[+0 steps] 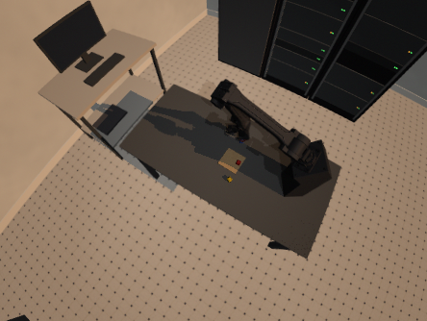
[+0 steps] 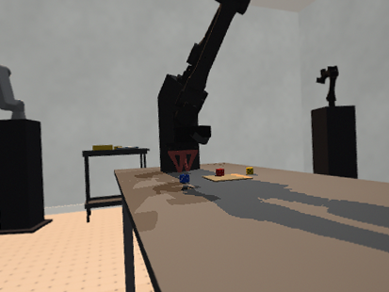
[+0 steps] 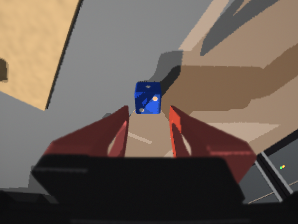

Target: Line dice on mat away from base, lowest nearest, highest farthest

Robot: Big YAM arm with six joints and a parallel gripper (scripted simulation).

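Right now the blue die is 30 mm below my hand. The rest, counted from my hand: tan mat (150 mm to the left, 50 mm behind, 40 mm below); then yellow die (270 mm to the left, 140 mm behind, 30 mm below); then red die (140 mm to the left, 100 mm behind, 30 mm below).
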